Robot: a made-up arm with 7 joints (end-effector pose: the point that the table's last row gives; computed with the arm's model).
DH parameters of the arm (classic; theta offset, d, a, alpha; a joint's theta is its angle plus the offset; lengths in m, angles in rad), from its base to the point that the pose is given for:
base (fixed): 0 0 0 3.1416
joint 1: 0 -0.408 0 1.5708
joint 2: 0 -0.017 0 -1.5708
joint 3: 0 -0.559 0 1.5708
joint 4: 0 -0.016 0 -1.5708
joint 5: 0 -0.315 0 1.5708
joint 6: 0 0 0 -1.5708
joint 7: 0 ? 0 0
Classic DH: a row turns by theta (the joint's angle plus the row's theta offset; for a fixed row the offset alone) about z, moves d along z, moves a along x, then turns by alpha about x.
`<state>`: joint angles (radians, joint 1 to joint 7).
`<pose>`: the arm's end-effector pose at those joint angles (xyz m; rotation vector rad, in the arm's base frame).
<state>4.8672 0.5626 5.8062 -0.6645 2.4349 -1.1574 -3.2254</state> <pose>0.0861 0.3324 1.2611 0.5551 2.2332 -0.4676</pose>
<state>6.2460 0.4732 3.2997 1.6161 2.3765 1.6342 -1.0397</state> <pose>0.0277 0.1376 1.1087 2.1224 1.2551 -1.1260</pose>
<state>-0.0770 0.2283 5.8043 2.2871 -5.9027 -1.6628 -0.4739</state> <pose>0.3406 0.1799 0.7886 2.1378 1.5673 -1.1175</pose>
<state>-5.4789 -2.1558 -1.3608 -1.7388 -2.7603 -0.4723 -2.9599</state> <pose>-0.6161 -0.0079 0.0648 0.8085 1.4376 1.7247</pose>
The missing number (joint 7, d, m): -0.13
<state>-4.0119 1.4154 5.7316 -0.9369 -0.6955 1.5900 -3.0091</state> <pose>-0.5515 -0.5601 0.7326 -0.7053 -1.6722 -1.4401</pose>
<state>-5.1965 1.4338 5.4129 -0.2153 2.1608 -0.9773 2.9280</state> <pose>0.4442 -0.8192 0.6090 -1.5111 -1.4065 0.7623</pose>
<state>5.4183 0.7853 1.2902 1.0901 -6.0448 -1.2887 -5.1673</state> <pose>0.6154 0.3233 0.9351 1.5841 -1.5137 0.4007</pose>
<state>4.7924 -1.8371 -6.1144 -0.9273 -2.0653 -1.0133 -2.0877</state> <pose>0.0240 -0.7296 -0.0912 -1.0060 -0.4842 0.7030</pose>
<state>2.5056 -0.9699 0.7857 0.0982 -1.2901 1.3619 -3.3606</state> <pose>0.5439 0.3897 1.0165 -2.1817 -1.4036 -0.4467</pose>
